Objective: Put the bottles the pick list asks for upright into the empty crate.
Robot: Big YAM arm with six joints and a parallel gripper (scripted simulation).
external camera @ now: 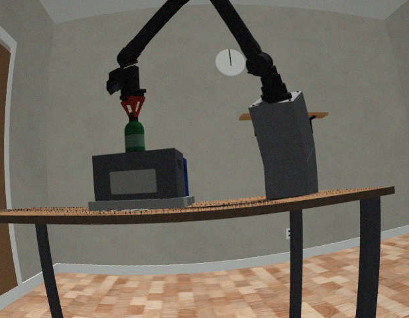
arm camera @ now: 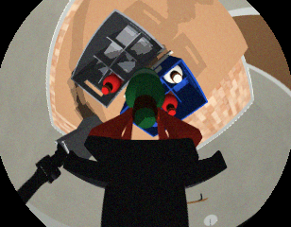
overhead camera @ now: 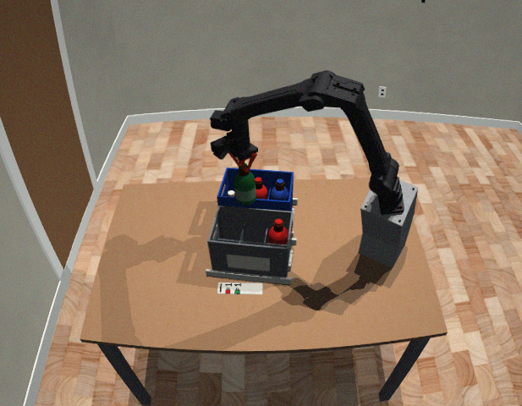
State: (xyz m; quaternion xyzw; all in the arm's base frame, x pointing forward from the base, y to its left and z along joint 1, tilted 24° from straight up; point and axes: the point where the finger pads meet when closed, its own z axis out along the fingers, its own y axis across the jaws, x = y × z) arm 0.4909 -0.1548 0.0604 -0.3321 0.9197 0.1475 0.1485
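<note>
Now: hand 6 cm above the green-labelled bottle. Also, from my hand: blue-labelled bottle: 24 cm below, 15 cm to the right, 12 cm behind; then red-labelled bottle: 24 cm below, 12 cm behind, 8 cm to the left; then grey crate: 25 cm below, 12 cm to the left, 3 cm behind.
</note>
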